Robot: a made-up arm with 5 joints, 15 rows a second.
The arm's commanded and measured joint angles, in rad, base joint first. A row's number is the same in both.
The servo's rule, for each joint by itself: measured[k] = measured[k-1] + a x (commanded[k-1-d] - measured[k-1]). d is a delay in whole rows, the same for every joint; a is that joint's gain. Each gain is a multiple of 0.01, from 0.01 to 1. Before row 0 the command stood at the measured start. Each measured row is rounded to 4 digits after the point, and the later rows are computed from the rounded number. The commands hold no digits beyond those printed.
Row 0, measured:
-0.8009, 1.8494, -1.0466, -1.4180, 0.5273
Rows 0 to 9, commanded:
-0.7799, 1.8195, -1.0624, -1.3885, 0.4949
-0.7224, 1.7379, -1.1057, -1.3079, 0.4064
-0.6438, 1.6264, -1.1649, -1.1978, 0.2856
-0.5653, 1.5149, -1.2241, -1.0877, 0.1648
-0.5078, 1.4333, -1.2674, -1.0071, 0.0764
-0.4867, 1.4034, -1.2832, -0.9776, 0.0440
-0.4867, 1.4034, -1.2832, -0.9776, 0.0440
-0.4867, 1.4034, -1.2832, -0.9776, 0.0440
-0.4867, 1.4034, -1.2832, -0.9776, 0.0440
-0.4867, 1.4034, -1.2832, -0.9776, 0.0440
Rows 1 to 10, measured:
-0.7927, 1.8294, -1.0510, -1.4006, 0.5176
-0.7653, 1.7681, -1.0663, -1.3459, 0.4842
-0.7179, 1.6732, -1.0939, -1.2585, 0.4246
-0.6584, 1.5671, -1.1304, -1.1577, 0.3467
-0.5997, 1.4775, -1.1688, -1.0688, 0.2656
-0.5556, 1.4279, -1.2008, -1.0150, 0.1991
-0.5287, 1.4115, -1.2239, -0.9929, 0.1526
-0.5123, 1.4061, -1.2405, -0.9839, 0.1200
-0.5023, 1.4043, -1.2525, -0.9802, 0.0972
-0.4962, 1.4037, -1.2611, -0.9787, 0.0812
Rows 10 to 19, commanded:
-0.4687, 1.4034, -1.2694, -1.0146, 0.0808
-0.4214, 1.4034, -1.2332, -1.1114, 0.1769
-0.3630, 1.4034, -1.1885, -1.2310, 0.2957
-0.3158, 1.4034, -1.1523, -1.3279, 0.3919
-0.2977, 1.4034, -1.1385, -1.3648, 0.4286
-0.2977, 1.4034, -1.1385, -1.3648, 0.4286
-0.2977, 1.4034, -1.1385, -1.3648, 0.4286
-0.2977, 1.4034, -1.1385, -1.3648, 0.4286
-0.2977, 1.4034, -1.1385, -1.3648, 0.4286
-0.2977, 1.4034, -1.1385, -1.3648, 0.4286
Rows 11 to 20, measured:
-0.4855, 1.4035, -1.2634, -0.9999, 0.0811
-0.4605, 1.4034, -1.2549, -1.0657, 0.1098
-0.4225, 1.4034, -1.2363, -1.1632, 0.1656
-0.3809, 1.4034, -1.2128, -1.2604, 0.2335
-0.3485, 1.4034, -1.1920, -1.3220, 0.2920
-0.3287, 1.4034, -1.1770, -1.3473, 0.3330
-0.3166, 1.4034, -1.1662, -1.3576, 0.3617
-0.3092, 1.4034, -1.1584, -1.3618, 0.3818
-0.3047, 1.4034, -1.1528, -1.3636, 0.3958
-0.3020, 1.4034, -1.1488, -1.3643, 0.4056

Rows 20 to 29, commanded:
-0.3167, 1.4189, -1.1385, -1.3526, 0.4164
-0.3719, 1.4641, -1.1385, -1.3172, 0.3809
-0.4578, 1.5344, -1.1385, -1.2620, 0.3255
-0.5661, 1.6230, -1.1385, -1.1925, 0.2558
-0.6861, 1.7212, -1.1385, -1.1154, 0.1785
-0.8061, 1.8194, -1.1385, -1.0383, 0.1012
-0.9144, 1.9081, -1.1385, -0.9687, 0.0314
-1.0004, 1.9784, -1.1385, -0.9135, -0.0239
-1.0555, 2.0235, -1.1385, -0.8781, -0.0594
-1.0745, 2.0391, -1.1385, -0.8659, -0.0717
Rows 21 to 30, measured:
-0.3077, 1.4138, -1.1459, -1.3574, 0.4088
-0.3327, 1.4475, -1.1438, -1.3337, 0.4004
-0.3815, 1.5057, -1.1423, -1.2914, 0.3779
-0.4535, 1.5843, -1.1412, -1.2330, 0.3413
-0.5442, 1.6760, -1.1404, -1.1636, 0.2925
-0.6463, 1.7721, -1.1399, -1.0897, 0.2351
-0.7509, 1.8632, -1.1395, -1.0183, 0.1740
-0.8482, 1.9404, -1.1392, -0.9565, 0.1146
-0.9290, 1.9961, -1.1390, -0.9102, 0.0624
-0.9857, 2.0249, -1.1389, -0.8841, 0.0222

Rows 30 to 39, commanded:
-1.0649, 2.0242, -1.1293, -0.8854, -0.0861
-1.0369, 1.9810, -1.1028, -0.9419, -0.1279
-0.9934, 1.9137, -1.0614, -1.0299, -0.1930
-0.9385, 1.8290, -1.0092, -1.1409, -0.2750
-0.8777, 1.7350, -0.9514, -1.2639, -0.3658
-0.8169, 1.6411, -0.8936, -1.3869, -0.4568
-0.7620, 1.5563, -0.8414, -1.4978, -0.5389
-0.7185, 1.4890, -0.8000, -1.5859, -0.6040
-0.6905, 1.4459, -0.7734, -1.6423, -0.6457
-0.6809, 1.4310, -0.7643, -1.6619, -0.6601
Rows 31 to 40, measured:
-1.0166, 2.0244, -1.1362, -0.8849, -0.0103
-1.0245, 1.9953, -1.1268, -0.9185, -0.0456
-1.0124, 1.9406, -1.1085, -0.9842, -0.0898
-0.9836, 1.8658, -1.0807, -1.0767, -0.1454
-0.9423, 1.7782, -1.0445, -1.1871, -0.2115
-0.8934, 1.6863, -1.0022, -1.3050, -0.2851
-0.8422, 1.5992, -0.9572, -1.4188, -0.3612
-0.7940, 1.5254, -0.9132, -1.5174, -0.4340
-0.7536, 1.4721, -0.8741, -1.5911, -0.4975
-0.7252, 1.4446, -0.8434, -1.6329, -0.5463

